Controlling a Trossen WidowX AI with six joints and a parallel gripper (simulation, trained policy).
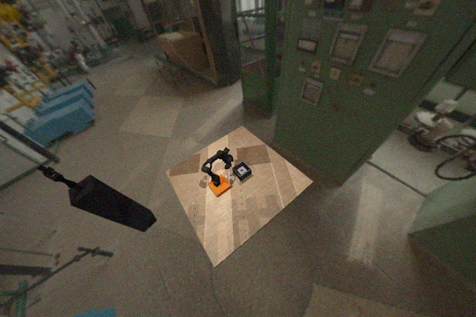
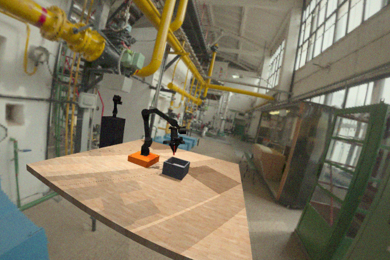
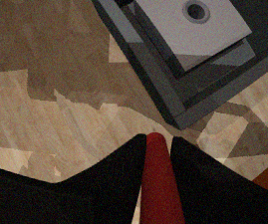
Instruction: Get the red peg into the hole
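The pale plate is 5 cm ahead of my gripper tip, 11 cm to the right of it and 8 cm below it. Also, from my gripper tip: dark box 5 cm ahead, 11 cm to the right, 10 cm below; then red peg 1 cm behind, 1 cm to the left, 2 cm above.
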